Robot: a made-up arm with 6 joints.
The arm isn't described. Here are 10 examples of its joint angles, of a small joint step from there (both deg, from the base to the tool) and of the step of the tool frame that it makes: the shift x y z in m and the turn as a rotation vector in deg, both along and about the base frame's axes.
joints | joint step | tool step
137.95 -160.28 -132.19 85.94 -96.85 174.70 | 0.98 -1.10 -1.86 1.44 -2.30 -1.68 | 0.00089 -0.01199 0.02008 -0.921 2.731 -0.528
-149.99 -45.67 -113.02 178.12 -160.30 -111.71 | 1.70 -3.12 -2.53 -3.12 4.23 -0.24 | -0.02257 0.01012 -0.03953 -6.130 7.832 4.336
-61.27 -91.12 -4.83 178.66 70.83 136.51 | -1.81 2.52 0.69 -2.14 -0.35 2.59 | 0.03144 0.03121 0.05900 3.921 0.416 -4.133
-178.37 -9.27 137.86 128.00 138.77 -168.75 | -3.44 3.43 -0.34 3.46 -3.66 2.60 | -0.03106 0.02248 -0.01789 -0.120 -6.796 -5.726
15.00 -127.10 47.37 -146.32 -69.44 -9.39 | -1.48 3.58 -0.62 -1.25 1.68 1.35 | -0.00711 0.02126 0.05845 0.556 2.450 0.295
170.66 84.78 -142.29 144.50 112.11 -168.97 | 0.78 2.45 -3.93 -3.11 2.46 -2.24 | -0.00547 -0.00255 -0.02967 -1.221 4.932 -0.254
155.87 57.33 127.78 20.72 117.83 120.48 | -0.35 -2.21 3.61 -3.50 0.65 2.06 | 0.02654 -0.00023 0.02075 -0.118 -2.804 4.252
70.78 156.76 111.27 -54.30 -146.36 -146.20 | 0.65 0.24 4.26 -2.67 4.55 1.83 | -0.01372 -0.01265 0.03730 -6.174 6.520 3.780
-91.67 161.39 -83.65 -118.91 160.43 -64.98 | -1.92 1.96 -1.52 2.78 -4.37 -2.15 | -0.03310 0.01069 -0.00379 2.981 -4.080 2.508
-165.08 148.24 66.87 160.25 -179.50 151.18 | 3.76 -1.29 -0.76 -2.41 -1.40 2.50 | -0.02313 -0.00568 -0.00697 -2.458 0.029 8.102
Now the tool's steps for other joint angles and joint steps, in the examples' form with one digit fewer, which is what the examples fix.
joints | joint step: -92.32 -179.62 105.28 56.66 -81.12 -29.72 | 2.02 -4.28 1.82 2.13 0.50 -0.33
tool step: -0.0284 -0.0316 -0.0229 -1.87 2.12 2.30
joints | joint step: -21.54 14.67 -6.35 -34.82 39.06 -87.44 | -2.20 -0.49 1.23 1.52 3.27 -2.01
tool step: 0.0061 -0.0181 -0.0102 2.29 3.58 -2.32
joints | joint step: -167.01 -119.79 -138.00 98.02 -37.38 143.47 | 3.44 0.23 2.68 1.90 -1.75 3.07
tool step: 0.0160 -0.0182 -0.0421 -3.26 -2.20 0.45
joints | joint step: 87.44 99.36 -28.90 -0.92 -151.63 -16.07 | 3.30 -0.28 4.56 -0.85 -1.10 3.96
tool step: -0.0508 0.0162 -0.0354 -3.30 -4.66 3.78
